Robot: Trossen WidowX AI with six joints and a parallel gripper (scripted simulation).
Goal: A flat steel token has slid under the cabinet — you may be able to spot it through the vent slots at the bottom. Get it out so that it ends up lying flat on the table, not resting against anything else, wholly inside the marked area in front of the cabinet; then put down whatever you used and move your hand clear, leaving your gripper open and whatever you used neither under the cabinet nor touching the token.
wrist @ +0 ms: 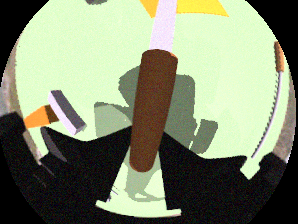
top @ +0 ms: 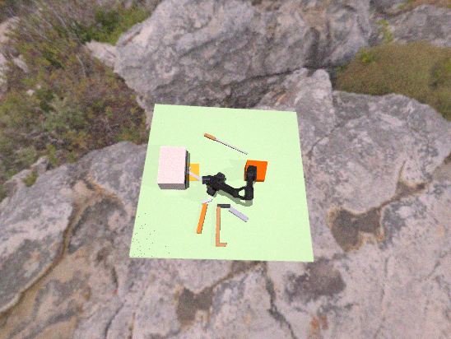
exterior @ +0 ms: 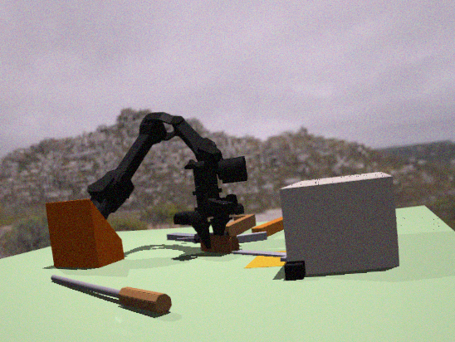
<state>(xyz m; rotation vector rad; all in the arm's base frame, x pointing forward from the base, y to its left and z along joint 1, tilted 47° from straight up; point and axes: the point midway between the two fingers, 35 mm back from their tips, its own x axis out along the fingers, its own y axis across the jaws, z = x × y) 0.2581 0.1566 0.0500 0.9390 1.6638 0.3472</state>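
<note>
The orange bar is 25 cm to the left of my gripper tip, 7 cm ahead of it and 1 cm above it. The rest, counted from my gripper tip: grey token: 24 cm ahead, 13 cm to the right; then grey bar: 20 cm behind, 19 cm to the left.
</note>
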